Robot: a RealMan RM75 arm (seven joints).
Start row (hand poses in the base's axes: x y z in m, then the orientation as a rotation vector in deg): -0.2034 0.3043 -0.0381 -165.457 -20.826 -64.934
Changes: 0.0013 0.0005 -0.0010 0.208 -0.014 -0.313; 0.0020 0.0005 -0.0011 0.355 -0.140 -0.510; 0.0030 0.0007 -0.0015 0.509 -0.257 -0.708; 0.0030 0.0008 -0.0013 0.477 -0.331 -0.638; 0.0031 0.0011 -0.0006 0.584 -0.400 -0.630; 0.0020 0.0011 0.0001 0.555 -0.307 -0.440; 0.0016 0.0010 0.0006 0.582 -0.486 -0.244; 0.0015 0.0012 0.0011 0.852 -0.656 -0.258; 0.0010 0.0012 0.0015 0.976 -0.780 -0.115; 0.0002 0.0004 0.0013 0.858 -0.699 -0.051; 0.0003 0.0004 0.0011 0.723 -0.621 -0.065; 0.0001 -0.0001 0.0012 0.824 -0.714 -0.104; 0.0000 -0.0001 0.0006 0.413 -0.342 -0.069; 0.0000 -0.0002 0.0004 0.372 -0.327 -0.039; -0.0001 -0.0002 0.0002 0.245 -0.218 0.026; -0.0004 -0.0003 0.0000 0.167 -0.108 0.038; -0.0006 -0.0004 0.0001 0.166 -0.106 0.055
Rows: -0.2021 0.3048 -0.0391 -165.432 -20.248 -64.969; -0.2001 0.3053 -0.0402 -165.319 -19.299 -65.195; -0.1971 0.3060 -0.0417 -165.110 -17.974 -65.595; -0.1941 0.3068 -0.0430 -164.850 -16.772 -66.094; -0.1910 0.3079 -0.0436 -164.451 -15.514 -66.668; -0.1890 0.3090 -0.0435 -164.026 -14.542 -67.076; -0.1874 0.3100 -0.0429 -163.390 -13.836 -67.702; -0.1859 0.3112 -0.0418 -162.436 -12.943 -68.510; -0.1849 0.3124 -0.0403 -161.238 -12.177 -69.428; -0.1847 0.3128 -0.0390 -160.149 -11.578 -70.232; -0.1844 0.3132 -0.0379 -159.219 -11.048 -70.950; -0.1843 0.3131 -0.0367 -158.163 -10.407 -71.773; -0.1843 0.3130 -0.0361 -157.648 -10.063 -72.163; -0.1843 0.3128 -0.0357 -157.162 -9.787 -72.532; -0.1844 0.3126 -0.0355 -156.818 -9.675 -72.765; -0.1848 0.3123 -0.0355 -156.598 -9.623 -72.862; -0.1854 0.3119 -0.0354 -156.373 -9.594 -72.951
